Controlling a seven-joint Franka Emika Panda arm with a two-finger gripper.
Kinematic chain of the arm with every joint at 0, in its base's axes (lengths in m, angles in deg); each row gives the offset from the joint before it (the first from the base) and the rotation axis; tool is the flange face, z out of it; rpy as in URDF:
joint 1: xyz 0 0 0.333 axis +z
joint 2: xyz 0 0 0 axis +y
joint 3: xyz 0 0 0.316 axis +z
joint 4: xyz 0.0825 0 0 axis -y
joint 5: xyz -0.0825 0 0.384 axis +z
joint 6: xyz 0 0 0 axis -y
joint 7: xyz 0.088 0 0 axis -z
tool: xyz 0 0 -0.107 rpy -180 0 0
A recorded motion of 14 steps. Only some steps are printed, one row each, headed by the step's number.
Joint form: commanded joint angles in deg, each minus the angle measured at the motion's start. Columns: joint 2, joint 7, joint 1, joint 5, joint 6, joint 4, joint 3.
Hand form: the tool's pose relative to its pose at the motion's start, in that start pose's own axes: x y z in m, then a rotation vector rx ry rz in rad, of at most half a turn. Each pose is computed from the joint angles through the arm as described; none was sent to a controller.
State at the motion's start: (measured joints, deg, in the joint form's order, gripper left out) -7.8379 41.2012 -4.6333 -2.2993 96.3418 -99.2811 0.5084
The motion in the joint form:
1: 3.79 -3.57 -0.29 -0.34 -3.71 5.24 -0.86
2: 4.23 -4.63 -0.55 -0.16 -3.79 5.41 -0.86
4: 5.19 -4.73 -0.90 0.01 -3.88 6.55 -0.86
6: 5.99 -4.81 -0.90 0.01 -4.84 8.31 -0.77
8: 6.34 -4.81 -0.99 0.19 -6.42 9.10 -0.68
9: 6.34 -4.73 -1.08 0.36 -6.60 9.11 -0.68
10: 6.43 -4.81 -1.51 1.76 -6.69 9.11 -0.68
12: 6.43 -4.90 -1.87 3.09 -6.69 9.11 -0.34
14: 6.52 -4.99 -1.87 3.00 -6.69 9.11 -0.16
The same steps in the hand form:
1: 0.0196 -0.0009 -0.0010 -0.0300 -0.0276 -0.0417
2: 0.0223 -0.0006 0.0022 -0.0314 -0.0345 -0.0556
4: 0.0283 -0.0017 0.0025 -0.0286 -0.0350 -0.0509
6: 0.0306 -0.0044 -0.0027 -0.0286 -0.0350 -0.0532
8: 0.0298 -0.0041 -0.0035 -0.0385 -0.0525 -0.0528
9: 0.0299 -0.0034 -0.0032 -0.0381 -0.0567 -0.0498
10: 0.0310 -0.0024 -0.0021 -0.0211 -0.0741 -0.0430
12: 0.0295 -0.0043 -0.0022 -0.0028 -0.0881 -0.0435
14: 0.0288 -0.0058 -0.0014 -0.0048 -0.0885 -0.0483

